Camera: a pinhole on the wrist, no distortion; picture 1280 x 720 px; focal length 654.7 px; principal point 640.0 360.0 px. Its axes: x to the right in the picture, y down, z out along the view. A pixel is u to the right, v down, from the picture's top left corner.
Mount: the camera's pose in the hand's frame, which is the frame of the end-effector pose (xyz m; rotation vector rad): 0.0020 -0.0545 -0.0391 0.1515 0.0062 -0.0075
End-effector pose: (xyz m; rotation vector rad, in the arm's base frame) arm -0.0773 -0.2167 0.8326 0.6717 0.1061 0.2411
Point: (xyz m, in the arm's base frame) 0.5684 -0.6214 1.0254
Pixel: 1219.1 177.5
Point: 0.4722 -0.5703 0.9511
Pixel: 1241.2 127.5
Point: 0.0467 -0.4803 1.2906
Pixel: 683.9 603.4
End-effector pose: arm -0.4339 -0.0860 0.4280 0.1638 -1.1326 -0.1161
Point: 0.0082 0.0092 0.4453
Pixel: behind the camera
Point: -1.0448 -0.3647 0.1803
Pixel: 119.5 125.3
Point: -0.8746 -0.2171 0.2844
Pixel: 157.2 281.4
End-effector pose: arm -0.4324 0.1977 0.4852 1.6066 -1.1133 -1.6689
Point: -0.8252 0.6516 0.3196
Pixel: 333.5 150.4
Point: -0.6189 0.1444 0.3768
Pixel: 1004.7 510.6
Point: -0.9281 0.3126 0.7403
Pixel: outside the picture
